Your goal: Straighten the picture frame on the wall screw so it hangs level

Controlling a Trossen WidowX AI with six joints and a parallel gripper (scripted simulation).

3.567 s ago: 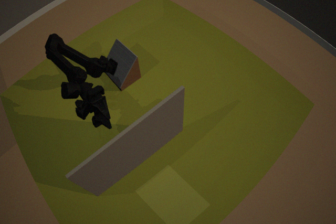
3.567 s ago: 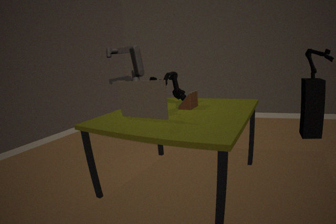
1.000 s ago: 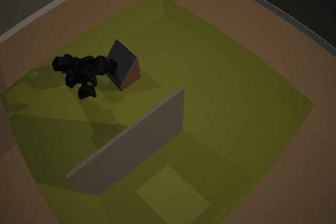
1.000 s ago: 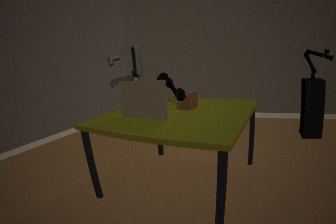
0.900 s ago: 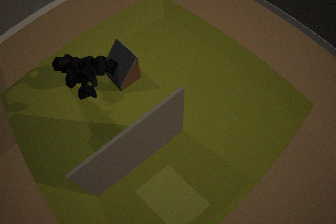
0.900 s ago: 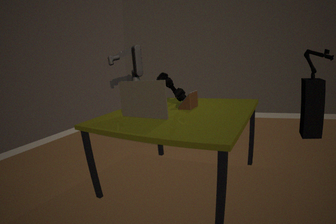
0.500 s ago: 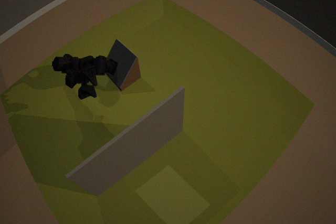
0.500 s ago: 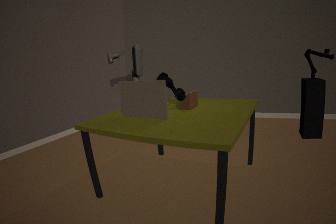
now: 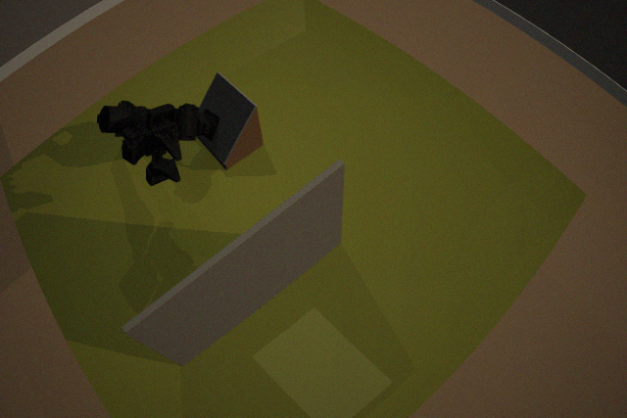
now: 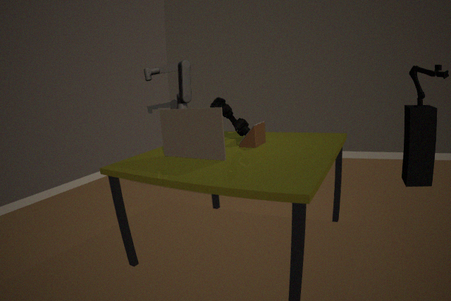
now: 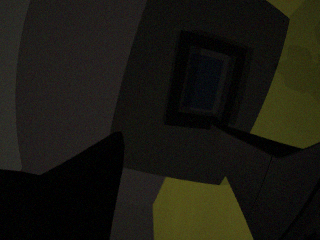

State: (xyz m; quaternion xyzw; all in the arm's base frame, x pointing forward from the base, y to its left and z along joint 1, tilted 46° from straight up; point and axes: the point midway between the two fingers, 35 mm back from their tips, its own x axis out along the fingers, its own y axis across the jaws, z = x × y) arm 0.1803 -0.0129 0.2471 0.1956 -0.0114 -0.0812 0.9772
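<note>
My gripper tip is 20 cm short of the dark picture frame, 9 cm above it and 5 cm to the left of it. Round my gripper tip: upright board: 22 cm ahead, 9 cm below, 5 cm to the right.
</note>
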